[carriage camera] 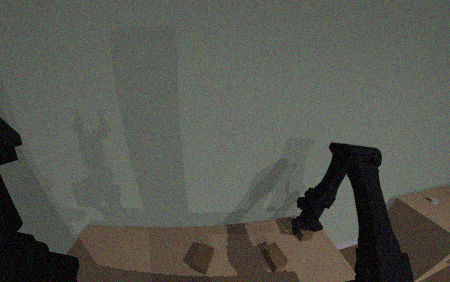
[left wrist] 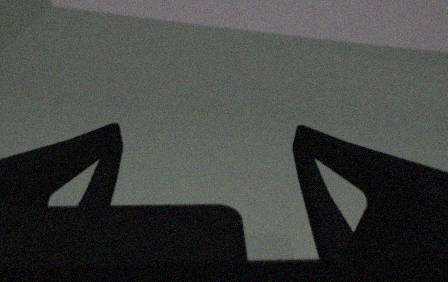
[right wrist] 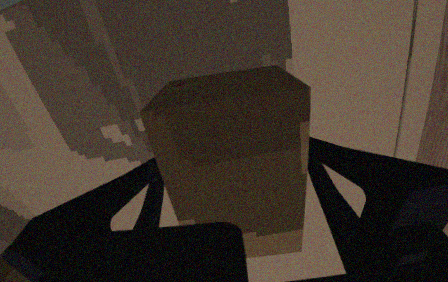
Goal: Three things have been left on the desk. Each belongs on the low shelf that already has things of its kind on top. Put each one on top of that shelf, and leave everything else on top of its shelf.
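Places are measured from the left arm's base along level axes (x back, y up, z left), in metres.
Pixels of known places: left gripper, fingertip midpoint: (left wrist: pixel 209 135); right gripper, fingertip midpoint: (carriage camera: pixel 301 232) (right wrist: pixel 231 155).
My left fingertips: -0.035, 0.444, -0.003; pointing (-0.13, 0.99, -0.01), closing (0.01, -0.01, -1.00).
Note:
Ahead of a thing's pixels: the offset from my left fingertips to its middle, as dx, dy, dz. Level surfaces: height alone.
A brown block @(-0.303, -0.646, -0.733) (right wrist: pixel 235 185) (carriage camera: pixel 306 236) stands on the wooden top @(dy -0.671) (carriage camera: pixel 120 245) near its back right corner. My right gripper (right wrist: pixel 231 155) (carriage camera: pixel 298 233) is open, with its fingers on either side of this block and a gap beside its lower part. Two more brown blocks, one @(-0.192, -0.646, -0.255) (carriage camera: pixel 199 257) nearer the middle and one @(-0.188, -0.646, -0.547) (carriage camera: pixel 275 257) to its right, sit on the same top. My left gripper (left wrist: pixel 209 135) is open and empty, facing the wall. The picture is dim; I cannot tell whether this top is the desk or a shelf.
A second wooden surface @(dy -0.671) (carriage camera: pixel 430 212) stands at the right edge of the carriage view, with a small pale thing (carriage camera: pixel 432 201) on it. A grey-green wall (carriage camera: pixel 240 75) rises behind, with arm shadows on it. The left arm (carriage camera: pixel 35 257) fills the lower left corner.

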